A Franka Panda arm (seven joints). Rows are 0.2 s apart.
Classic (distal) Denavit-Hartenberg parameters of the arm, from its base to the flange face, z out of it. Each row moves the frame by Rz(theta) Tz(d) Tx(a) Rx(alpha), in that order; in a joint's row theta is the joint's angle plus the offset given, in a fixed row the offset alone. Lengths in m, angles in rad.
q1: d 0.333  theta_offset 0  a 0  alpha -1.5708
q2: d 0  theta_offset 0  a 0  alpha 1.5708
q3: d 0.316  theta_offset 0  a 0.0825  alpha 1.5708
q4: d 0  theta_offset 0  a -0.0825  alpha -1.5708
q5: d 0.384  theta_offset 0  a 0  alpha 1.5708
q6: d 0  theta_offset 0  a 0.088  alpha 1.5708
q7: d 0.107  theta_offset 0  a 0  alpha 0
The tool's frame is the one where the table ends.
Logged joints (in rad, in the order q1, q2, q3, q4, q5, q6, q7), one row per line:
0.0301, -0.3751, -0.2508, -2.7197, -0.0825, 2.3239, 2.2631
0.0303, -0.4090, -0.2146, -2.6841, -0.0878, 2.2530, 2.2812
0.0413, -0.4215, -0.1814, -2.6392, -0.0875, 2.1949, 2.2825
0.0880, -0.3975, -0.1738, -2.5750, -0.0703, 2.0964, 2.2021
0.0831, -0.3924, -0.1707, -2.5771, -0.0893, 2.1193, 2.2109
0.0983, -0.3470, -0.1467, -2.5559, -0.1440, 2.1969, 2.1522
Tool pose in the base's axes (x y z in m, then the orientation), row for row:
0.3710, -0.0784, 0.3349, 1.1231, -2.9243, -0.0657
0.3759, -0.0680, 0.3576, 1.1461, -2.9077, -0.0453
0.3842, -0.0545, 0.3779, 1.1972, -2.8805, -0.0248
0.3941, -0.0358, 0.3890, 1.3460, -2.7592, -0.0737
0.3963, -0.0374, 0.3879, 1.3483, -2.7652, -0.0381
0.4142, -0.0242, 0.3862, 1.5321, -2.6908, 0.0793
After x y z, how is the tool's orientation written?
As a rotation vector, in radians.
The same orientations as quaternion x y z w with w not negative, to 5 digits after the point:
0.35844, -0.93331, -0.02097, 0.00418
0.36665, -0.93021, -0.01449, 0.00792
0.38376, -0.92333, -0.00795, 0.01105
0.43804, -0.89794, -0.02398, 0.03535
0.43801, -0.89830, -0.01238, 0.03247
0.49452, -0.86851, 0.02560, 0.02208

